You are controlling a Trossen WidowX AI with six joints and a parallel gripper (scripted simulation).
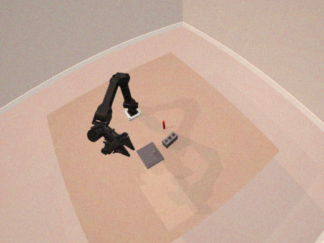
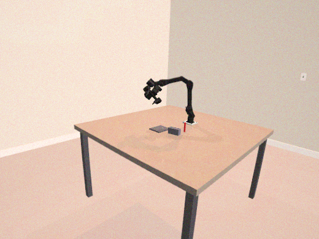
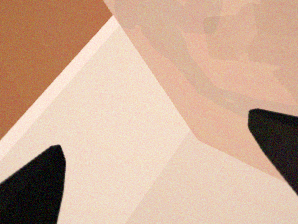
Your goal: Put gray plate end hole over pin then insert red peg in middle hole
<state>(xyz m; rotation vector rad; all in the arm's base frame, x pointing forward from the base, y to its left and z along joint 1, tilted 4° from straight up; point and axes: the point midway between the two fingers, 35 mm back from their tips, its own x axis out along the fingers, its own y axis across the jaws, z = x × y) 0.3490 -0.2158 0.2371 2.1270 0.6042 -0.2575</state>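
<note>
Right now my gripper tip is 30 mm past the gray plate, 250 mm to the right of it and 200 mm above it. Round my gripper tip: red peg: 140 mm behind, 280 mm to the left, 200 mm below; gray base: 40 mm behind, 110 mm to the left, 230 mm below.
</note>
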